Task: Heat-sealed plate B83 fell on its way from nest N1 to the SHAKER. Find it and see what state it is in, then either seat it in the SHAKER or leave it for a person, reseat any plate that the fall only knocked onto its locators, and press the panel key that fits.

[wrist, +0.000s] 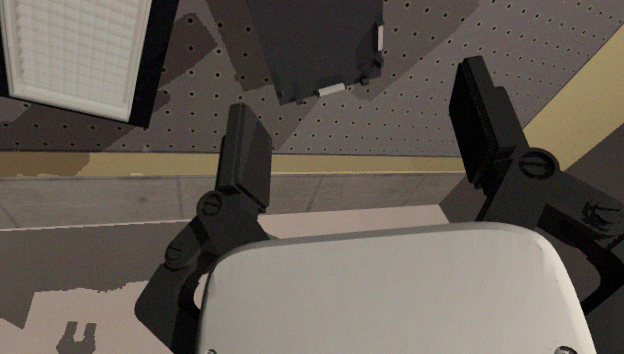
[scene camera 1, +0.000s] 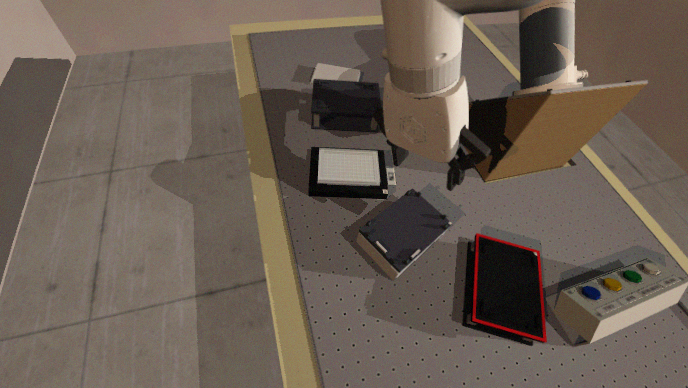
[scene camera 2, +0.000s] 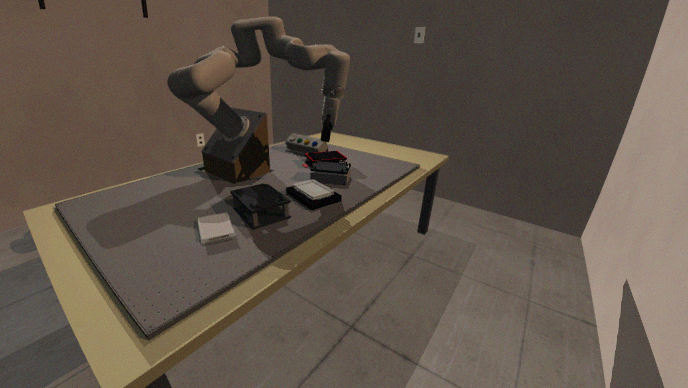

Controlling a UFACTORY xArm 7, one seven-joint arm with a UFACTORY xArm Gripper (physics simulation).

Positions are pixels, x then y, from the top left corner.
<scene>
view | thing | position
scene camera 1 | my gripper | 426, 171
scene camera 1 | dark grey plate nest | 402, 231
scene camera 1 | button box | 588, 311
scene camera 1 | black plate with red rim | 503, 277
</scene>
